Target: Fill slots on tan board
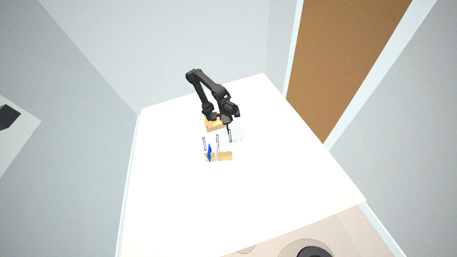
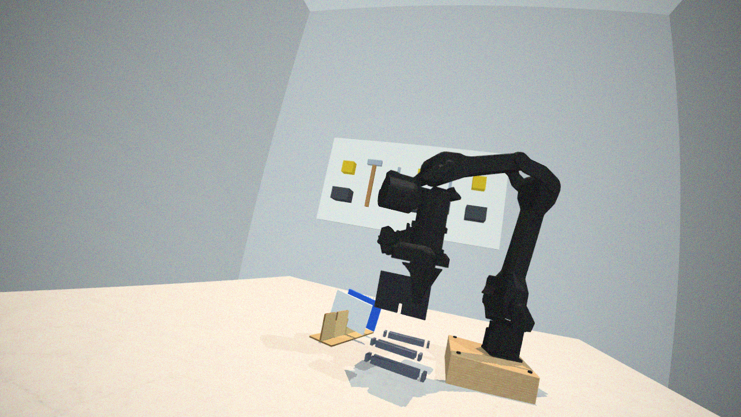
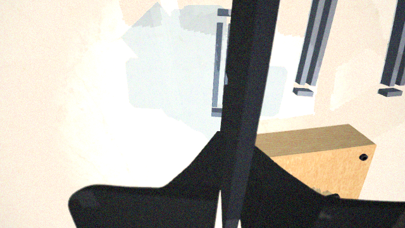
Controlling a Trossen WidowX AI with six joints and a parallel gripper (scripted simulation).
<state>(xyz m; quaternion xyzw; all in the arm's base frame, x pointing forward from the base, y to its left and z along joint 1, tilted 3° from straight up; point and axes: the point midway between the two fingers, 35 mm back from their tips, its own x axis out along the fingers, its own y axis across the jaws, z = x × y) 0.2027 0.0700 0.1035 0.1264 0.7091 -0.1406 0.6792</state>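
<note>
Right now my gripper tip is 150 mm to the left of the tan board, 130 mm short of it and 100 mm above it. Also, from my gripper tip: blue board (190 mm to the right, 110 mm ahead, 80 mm below); black board (30 mm ahead, 10 mm to the right).
</note>
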